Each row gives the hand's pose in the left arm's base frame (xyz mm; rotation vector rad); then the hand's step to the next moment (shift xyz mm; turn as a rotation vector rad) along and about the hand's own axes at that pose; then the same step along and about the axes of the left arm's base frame.
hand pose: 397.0 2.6 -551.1 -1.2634 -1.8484 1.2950
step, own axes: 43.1 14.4 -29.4 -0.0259 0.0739 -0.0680
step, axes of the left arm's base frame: 12.3 52.5 -5.2 0.0952 0.0110 -0.0397
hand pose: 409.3 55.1 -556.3 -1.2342 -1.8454 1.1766
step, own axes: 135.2 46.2 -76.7 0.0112 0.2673 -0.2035
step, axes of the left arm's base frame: 32.1 158.7 -8.3 0.2692 0.1228 -0.1595
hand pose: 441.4 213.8 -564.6 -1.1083 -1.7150 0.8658
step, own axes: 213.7 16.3 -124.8 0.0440 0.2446 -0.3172
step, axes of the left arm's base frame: 77.7 215.3 95.4 0.3613 0.1549 -0.0887
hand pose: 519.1 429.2 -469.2 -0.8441 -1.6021 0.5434
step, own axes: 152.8 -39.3 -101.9 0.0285 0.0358 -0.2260
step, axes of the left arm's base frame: 82.3 82.4 147.4 0.2265 0.0210 0.0380
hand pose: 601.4 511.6 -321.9 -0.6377 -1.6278 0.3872
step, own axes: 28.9 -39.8 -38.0 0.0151 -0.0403 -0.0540
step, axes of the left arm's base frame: 28.1 -18.0 52.4 0.0446 -0.0285 0.0443
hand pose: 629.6 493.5 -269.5 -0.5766 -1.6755 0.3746
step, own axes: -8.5 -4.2 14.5 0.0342 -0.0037 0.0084
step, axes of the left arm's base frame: -13.9 -7.2 -7.3 -0.0127 0.0169 0.0284
